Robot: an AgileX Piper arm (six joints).
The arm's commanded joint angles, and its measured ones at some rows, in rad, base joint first. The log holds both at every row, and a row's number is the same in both.
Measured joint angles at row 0: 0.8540 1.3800 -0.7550 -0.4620 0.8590 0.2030
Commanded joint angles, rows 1 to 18: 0.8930 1.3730 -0.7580 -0.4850 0.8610 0.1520; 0.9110 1.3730 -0.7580 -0.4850 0.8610 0.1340; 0.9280 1.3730 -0.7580 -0.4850 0.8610 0.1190; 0.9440 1.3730 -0.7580 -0.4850 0.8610 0.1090; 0.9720 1.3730 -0.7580 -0.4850 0.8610 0.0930; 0.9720 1.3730 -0.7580 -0.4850 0.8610 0.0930; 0.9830 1.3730 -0.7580 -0.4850 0.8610 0.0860; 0.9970 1.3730 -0.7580 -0.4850 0.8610 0.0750; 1.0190 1.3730 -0.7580 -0.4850 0.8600 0.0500; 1.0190 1.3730 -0.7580 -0.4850 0.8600 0.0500; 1.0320 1.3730 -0.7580 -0.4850 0.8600 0.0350; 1.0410 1.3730 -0.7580 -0.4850 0.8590 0.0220; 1.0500 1.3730 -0.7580 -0.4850 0.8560 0.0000; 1.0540 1.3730 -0.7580 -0.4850 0.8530 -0.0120; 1.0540 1.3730 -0.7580 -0.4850 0.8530 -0.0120; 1.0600 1.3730 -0.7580 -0.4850 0.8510 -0.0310; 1.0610 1.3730 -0.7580 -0.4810 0.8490 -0.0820; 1.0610 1.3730 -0.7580 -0.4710 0.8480 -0.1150
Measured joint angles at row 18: 1.0560 1.3800 -0.7550 -0.4580 0.8570 -0.0360
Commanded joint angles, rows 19 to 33: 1.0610 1.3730 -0.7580 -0.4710 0.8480 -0.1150; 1.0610 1.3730 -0.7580 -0.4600 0.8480 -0.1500; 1.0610 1.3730 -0.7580 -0.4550 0.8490 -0.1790; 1.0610 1.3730 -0.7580 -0.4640 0.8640 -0.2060; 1.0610 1.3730 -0.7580 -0.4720 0.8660 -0.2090; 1.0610 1.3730 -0.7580 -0.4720 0.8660 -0.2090; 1.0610 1.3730 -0.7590 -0.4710 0.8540 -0.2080; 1.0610 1.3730 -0.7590 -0.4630 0.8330 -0.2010; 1.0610 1.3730 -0.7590 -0.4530 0.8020 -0.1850; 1.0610 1.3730 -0.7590 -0.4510 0.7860 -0.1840; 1.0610 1.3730 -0.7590 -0.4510 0.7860 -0.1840; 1.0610 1.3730 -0.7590 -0.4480 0.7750 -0.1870; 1.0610 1.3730 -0.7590 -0.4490 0.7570 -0.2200; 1.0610 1.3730 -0.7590 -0.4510 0.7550 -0.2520; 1.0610 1.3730 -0.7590 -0.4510 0.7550 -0.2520
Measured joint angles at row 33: 1.0610 1.3800 -0.7550 -0.4320 0.7800 -0.1900
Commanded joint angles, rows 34 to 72: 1.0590 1.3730 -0.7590 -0.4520 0.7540 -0.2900; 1.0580 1.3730 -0.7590 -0.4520 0.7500 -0.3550; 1.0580 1.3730 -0.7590 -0.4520 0.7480 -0.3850; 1.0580 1.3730 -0.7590 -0.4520 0.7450 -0.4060; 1.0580 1.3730 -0.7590 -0.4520 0.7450 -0.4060; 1.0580 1.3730 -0.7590 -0.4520 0.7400 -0.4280; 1.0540 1.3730 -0.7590 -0.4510 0.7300 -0.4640; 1.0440 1.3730 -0.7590 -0.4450 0.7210 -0.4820; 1.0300 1.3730 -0.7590 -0.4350 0.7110 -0.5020; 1.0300 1.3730 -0.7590 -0.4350 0.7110 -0.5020; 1.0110 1.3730 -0.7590 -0.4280 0.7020 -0.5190; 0.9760 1.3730 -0.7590 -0.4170 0.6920 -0.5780; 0.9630 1.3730 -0.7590 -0.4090 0.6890 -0.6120; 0.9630 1.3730 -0.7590 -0.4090 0.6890 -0.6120; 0.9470 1.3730 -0.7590 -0.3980 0.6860 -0.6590; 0.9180 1.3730 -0.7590 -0.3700 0.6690 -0.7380; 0.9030 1.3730 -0.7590 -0.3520 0.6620 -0.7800; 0.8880 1.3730 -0.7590 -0.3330 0.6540 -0.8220; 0.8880 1.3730 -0.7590 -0.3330 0.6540 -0.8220; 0.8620 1.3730 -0.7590 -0.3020 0.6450 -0.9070; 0.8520 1.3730 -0.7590 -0.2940 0.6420 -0.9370; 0.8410 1.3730 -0.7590 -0.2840 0.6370 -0.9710; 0.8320 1.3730 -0.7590 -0.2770 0.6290 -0.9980; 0.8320 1.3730 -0.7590 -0.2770 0.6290 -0.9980; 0.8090 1.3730 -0.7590 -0.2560 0.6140 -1.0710; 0.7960 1.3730 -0.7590 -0.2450 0.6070 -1.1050; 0.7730 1.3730 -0.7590 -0.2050 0.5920 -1.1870; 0.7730 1.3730 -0.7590 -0.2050 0.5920 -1.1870; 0.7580 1.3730 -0.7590 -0.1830 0.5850 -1.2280; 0.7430 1.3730 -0.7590 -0.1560 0.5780 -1.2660; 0.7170 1.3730 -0.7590 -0.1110 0.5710 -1.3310; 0.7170 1.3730 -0.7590 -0.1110 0.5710 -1.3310; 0.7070 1.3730 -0.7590 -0.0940 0.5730 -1.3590; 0.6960 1.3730 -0.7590 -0.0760 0.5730 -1.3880; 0.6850 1.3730 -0.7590 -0.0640 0.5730 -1.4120; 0.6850 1.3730 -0.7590 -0.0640 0.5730 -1.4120; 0.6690 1.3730 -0.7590 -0.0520 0.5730 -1.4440; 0.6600 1.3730 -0.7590 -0.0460 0.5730 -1.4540; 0.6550 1.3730 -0.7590 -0.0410 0.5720 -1.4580
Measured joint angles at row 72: 0.6760 1.3800 -0.7550 -0.0630 0.5980 -1.4100
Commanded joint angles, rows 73 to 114: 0.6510 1.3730 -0.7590 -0.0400 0.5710 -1.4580; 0.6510 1.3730 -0.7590 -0.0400 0.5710 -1.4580; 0.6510 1.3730 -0.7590 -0.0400 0.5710 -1.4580; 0.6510 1.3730 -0.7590 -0.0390 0.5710 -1.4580; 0.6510 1.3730 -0.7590 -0.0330 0.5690 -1.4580; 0.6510 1.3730 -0.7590 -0.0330 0.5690 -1.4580; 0.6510 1.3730 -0.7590 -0.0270 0.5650 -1.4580; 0.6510 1.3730 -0.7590 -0.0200 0.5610 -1.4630; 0.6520 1.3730 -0.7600 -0.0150 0.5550 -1.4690; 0.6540 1.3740 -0.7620 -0.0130 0.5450 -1.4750; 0.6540 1.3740 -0.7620 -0.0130 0.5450 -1.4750; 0.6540 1.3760 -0.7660 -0.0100 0.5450 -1.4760; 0.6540 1.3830 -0.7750 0.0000 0.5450 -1.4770; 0.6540 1.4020 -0.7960 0.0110 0.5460 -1.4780; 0.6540 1.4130 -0.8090 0.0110 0.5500 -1.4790; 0.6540 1.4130 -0.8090 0.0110 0.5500 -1.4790; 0.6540 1.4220 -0.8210 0.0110 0.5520 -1.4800; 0.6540 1.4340 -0.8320 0.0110 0.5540 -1.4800; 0.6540 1.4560 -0.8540 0.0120 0.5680 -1.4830; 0.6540 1.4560 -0.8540 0.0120 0.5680 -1.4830; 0.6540 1.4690 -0.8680 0.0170 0.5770 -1.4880; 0.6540 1.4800 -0.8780 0.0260 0.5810 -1.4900; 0.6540 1.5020 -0.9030 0.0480 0.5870 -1.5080; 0.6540 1.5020 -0.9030 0.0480 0.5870 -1.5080; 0.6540 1.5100 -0.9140 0.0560 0.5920 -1.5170; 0.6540 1.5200 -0.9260 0.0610 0.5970 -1.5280; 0.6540 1.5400 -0.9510 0.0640 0.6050 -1.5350; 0.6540 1.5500 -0.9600 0.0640 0.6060 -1.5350; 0.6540 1.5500 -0.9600 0.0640 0.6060 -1.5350; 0.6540 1.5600 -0.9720 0.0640 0.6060 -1.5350; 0.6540 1.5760 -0.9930 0.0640 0.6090 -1.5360; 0.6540 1.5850 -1.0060 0.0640 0.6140 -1.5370; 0.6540 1.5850 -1.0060 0.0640 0.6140 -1.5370; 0.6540 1.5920 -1.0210 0.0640 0.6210 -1.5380; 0.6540 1.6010 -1.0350 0.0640 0.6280 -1.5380; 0.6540 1.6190 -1.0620 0.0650 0.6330 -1.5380; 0.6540 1.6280 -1.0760 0.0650 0.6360 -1.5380; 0.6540 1.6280 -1.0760 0.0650 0.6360 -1.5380; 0.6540 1.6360 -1.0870 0.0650 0.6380 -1.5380; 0.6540 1.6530 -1.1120 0.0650 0.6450 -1.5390; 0.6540 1.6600 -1.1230 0.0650 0.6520 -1.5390; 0.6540 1.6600 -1.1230 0.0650 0.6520 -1.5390
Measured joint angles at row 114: 0.6550 1.6450 -1.0880 0.0580 0.6520 -1.5210
